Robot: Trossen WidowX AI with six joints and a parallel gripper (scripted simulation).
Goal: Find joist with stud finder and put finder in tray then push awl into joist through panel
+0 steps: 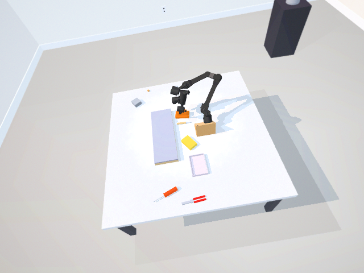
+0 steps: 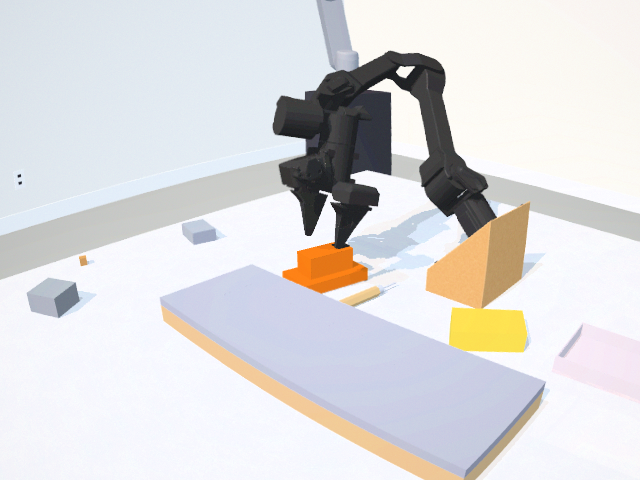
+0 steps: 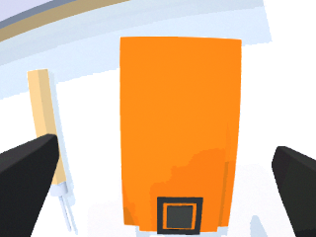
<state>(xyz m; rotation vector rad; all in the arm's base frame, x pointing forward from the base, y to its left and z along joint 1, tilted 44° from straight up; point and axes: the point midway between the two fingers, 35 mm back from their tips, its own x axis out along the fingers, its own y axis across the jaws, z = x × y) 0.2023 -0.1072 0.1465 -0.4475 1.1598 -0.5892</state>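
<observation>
Now: gripper tip 2 cm past the orange stud finder and 3 cm above it. The rest, counted from my gripper tip: yellow block: 4 cm behind, 30 cm to the left, 6 cm below; then tiny orange cube: 30 cm ahead, 38 cm to the right, 7 cm below; then awl: 3 cm behind, 9 cm to the left, 7 cm below.
</observation>
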